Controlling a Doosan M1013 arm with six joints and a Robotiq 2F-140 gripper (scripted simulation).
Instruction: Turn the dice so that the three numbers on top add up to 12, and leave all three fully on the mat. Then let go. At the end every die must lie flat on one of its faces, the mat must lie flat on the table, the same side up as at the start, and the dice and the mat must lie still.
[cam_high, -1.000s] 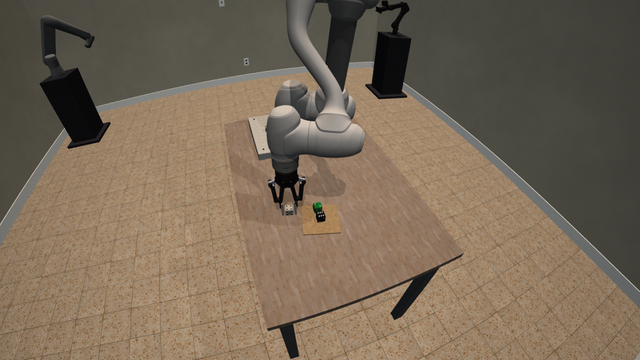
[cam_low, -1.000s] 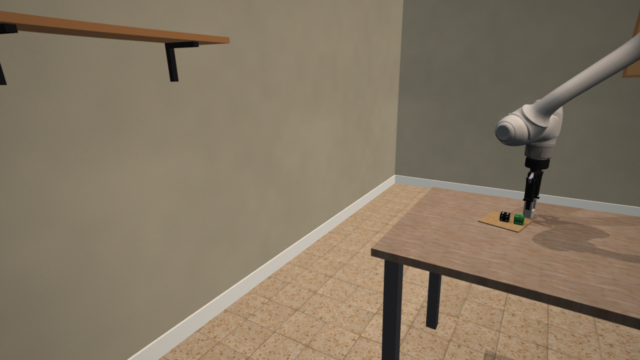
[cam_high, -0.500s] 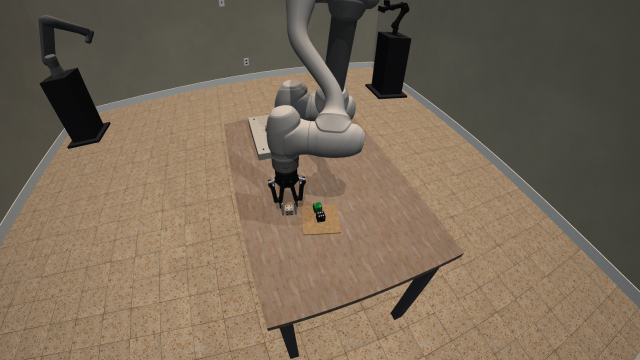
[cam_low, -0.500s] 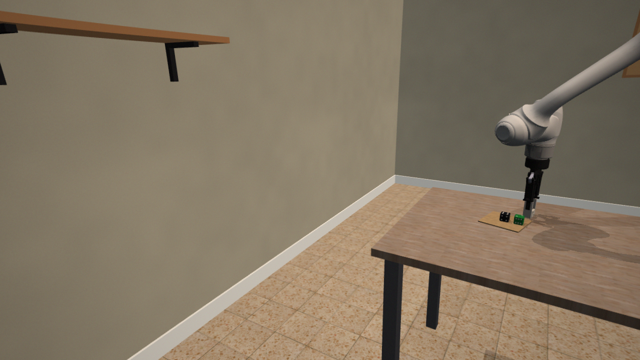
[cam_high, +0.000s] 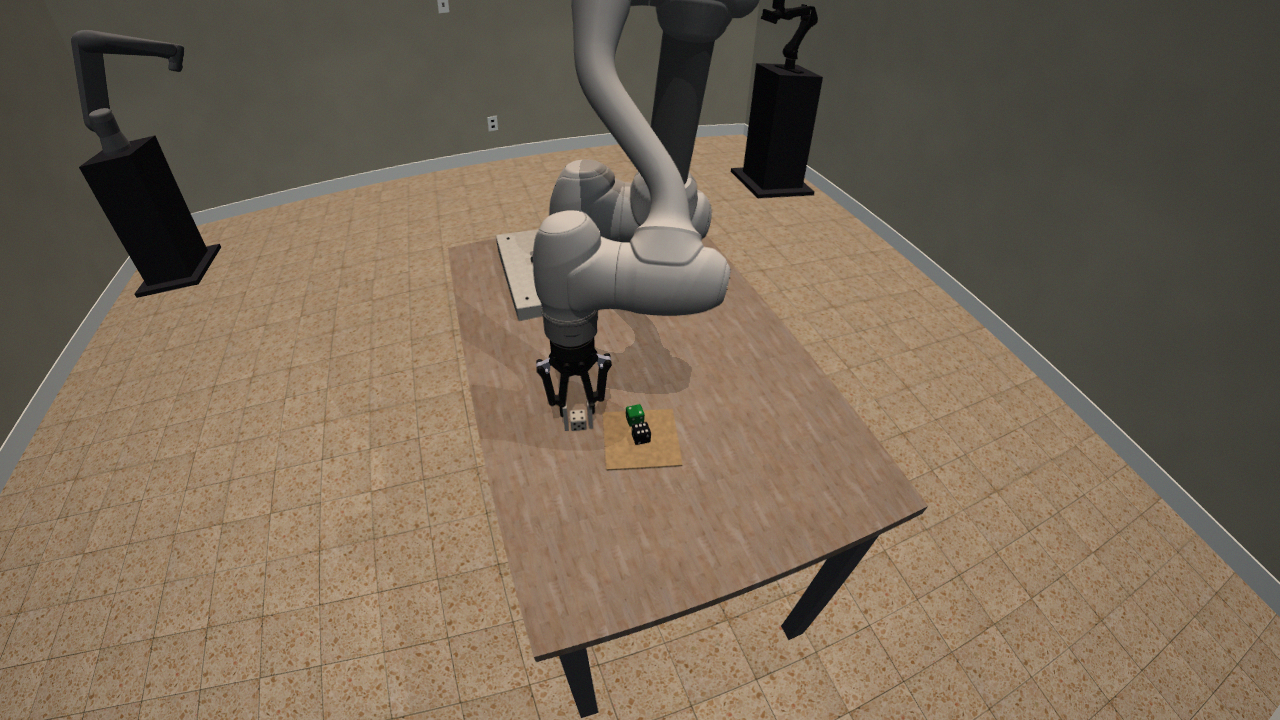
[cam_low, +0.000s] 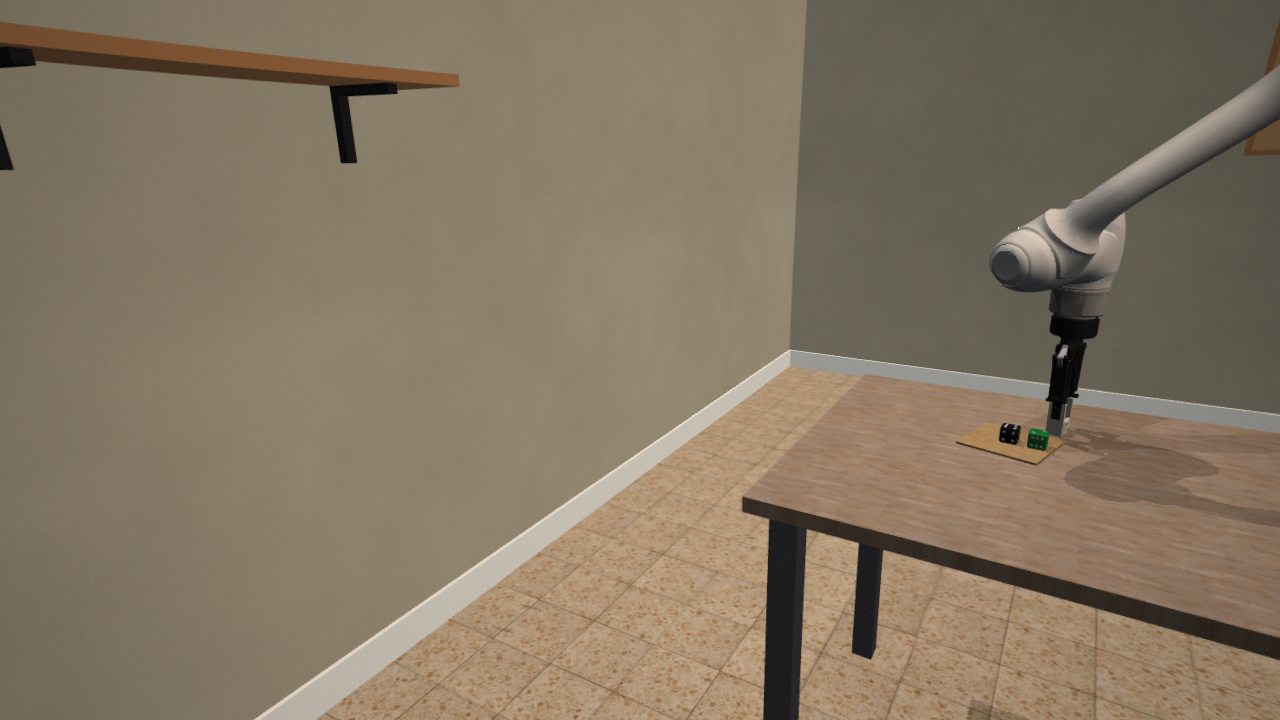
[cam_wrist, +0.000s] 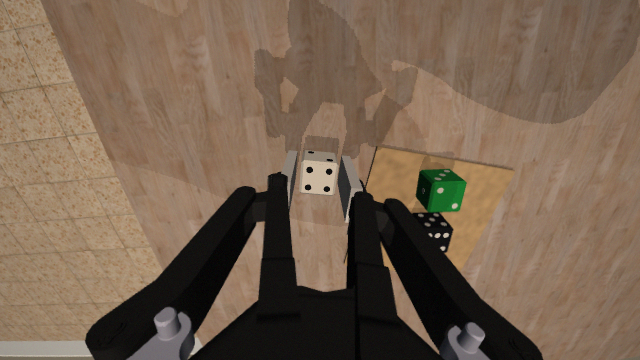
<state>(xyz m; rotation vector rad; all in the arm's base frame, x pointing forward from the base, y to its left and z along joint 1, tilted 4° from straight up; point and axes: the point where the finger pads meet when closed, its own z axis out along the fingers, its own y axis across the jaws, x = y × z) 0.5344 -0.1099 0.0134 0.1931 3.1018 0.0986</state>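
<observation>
The white die lies 20 mm below my hand. Also, from my hand: green die 110 mm to the left, 20 mm below, 20 mm ahead; then black die 110 mm to the left, 60 mm ahead, 20 mm below; then tan mat 110 mm to the left, 60 mm ahead, 30 mm below.
</observation>
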